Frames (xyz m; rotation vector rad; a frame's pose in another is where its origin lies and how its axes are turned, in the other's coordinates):
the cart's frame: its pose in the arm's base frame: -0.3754 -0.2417 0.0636 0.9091 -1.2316 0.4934
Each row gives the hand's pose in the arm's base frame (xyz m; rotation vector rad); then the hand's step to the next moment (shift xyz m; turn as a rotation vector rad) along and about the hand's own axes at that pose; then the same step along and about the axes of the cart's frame.
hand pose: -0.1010 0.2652 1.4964 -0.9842 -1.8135 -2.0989
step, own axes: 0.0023 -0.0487 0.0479 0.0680 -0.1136 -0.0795
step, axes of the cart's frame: -0.0460 0.0294 -0.0411 -0.0876 0.0728 0.1043
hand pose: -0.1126 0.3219 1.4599 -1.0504 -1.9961 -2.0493
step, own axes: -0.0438 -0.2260 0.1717 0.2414 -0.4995 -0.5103
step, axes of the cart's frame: -0.2461 0.0343 -0.1439 -0.3815 0.2346 0.6063
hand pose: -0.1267 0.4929 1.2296 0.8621 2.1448 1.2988
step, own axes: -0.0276 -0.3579 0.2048 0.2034 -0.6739 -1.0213
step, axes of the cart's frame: -0.3632 -0.1925 -0.0426 -0.3712 0.3106 1.1421
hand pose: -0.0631 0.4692 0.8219 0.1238 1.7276 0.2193
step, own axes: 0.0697 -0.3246 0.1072 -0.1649 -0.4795 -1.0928
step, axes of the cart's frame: -0.0720 -0.2984 0.1658 -0.0058 0.5159 1.0887
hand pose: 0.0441 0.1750 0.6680 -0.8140 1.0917 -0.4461
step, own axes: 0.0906 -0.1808 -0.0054 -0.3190 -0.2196 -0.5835
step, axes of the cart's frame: 0.1170 -0.1092 0.1237 0.0473 0.4887 0.4994
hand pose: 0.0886 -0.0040 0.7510 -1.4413 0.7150 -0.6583
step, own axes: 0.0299 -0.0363 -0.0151 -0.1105 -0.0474 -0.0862
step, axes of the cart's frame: 0.0404 -0.0142 0.0246 0.0048 0.1356 0.0590
